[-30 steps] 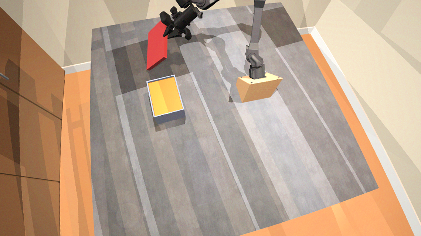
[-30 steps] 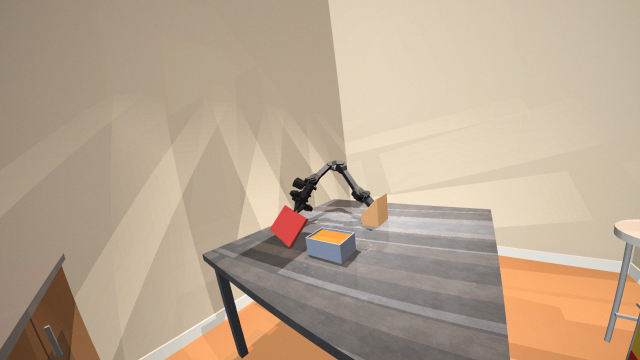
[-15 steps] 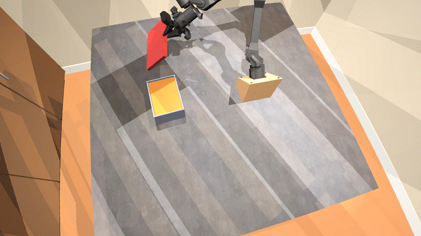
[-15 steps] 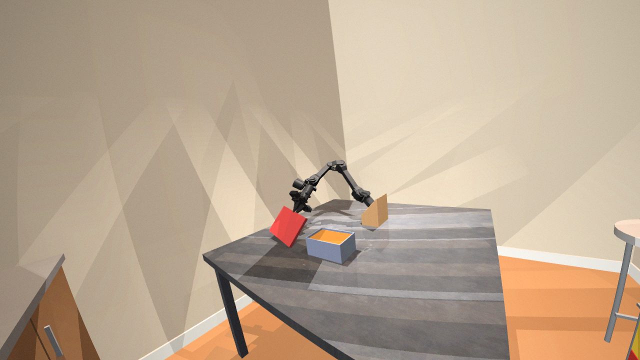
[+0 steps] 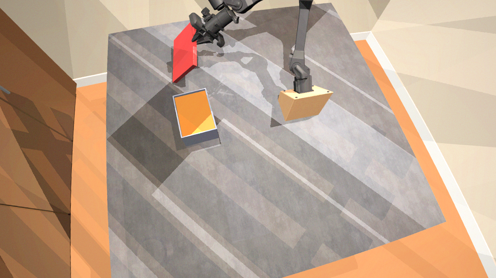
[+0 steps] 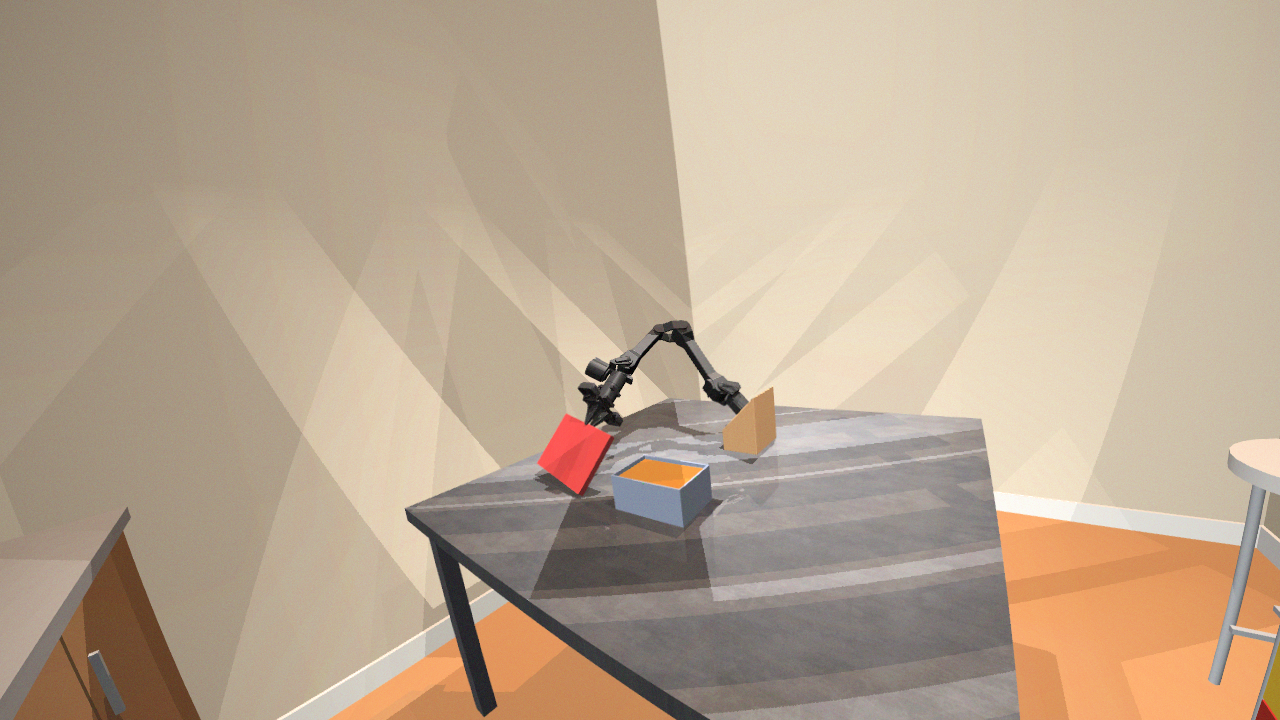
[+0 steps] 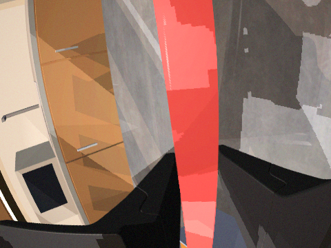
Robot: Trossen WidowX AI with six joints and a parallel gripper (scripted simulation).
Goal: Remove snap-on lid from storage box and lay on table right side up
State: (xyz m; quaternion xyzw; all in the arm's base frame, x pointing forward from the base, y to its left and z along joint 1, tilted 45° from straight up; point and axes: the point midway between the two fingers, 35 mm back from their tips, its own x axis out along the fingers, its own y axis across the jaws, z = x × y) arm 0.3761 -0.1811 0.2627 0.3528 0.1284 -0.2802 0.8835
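Right now the red lid is 50 mm ahead of my gripper tip, 20 mm to the right of it and 60 mm below it. Also, from my gripper tip: storage box (50 mm ahead, 300 mm to the left, 100 mm below).
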